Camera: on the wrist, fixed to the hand. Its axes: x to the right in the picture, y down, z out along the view.
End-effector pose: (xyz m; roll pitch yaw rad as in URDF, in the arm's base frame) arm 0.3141 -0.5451 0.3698 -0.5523 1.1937 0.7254
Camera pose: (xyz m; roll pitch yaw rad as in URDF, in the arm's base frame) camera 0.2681 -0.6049 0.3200 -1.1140 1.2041 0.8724
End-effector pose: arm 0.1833 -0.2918 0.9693 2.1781 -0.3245 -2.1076
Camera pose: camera 0.2274 -0.3114 1.0457 1.4946 -0.3581 -2.1530
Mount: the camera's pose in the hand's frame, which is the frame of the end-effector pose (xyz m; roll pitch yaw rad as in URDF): 0.0190 0.0336 -0.0817 -0.6991 -0.0156 0.0521
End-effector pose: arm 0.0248 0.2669 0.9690 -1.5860 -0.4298 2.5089
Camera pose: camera 0.0486 0.3514 0.9475 -2.2910 -0.3774 2.5248
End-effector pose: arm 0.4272 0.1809 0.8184 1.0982 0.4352 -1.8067
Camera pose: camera 0.5095 0.1466 0.8038 0.4037 0.3817 -1.7961
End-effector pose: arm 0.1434 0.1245 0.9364 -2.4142 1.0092 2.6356
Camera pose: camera 0.1444 0.2147 0.9409 3.1206 1.0548 2.5778
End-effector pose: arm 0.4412 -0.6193 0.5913 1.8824 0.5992 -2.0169
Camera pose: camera 0.4814 -0.6916 0.6277 1.1639 0.5541 -2.0531
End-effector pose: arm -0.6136 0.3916 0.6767 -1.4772 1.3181 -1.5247
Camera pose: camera -0.6933 0.4230 0.6480 -2.0773 1.3675 -1.4235
